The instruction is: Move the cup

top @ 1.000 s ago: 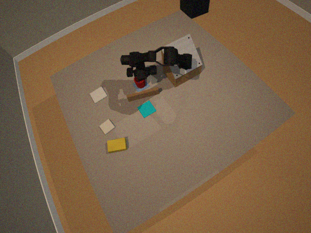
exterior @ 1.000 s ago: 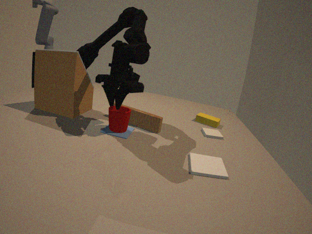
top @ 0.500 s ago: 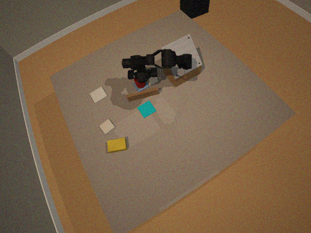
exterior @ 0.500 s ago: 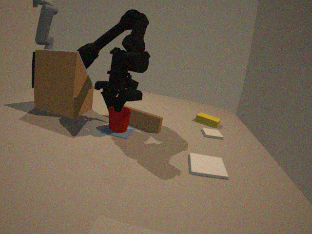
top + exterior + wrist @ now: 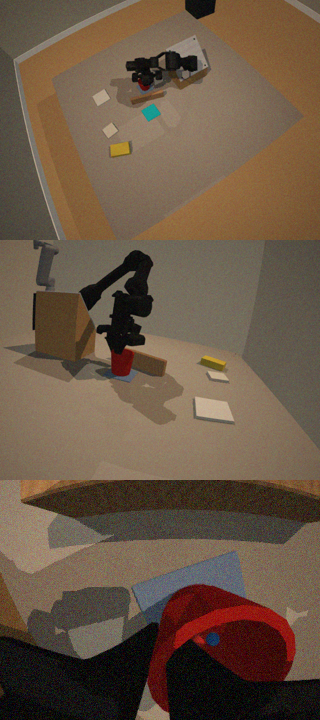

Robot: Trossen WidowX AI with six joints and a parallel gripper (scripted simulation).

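My gripper tip is now 30 mm short of the light blue pad, 20 mm to the left of it and 50 mm above it. Also, from my gripper tip: wooden bar (50 mm ahead, 80 mm to the left, 20 mm below); then red cup (30 mm ahead, 20 mm to the right); then teal pad (80 mm ahead, 180 mm to the left, 50 mm below).
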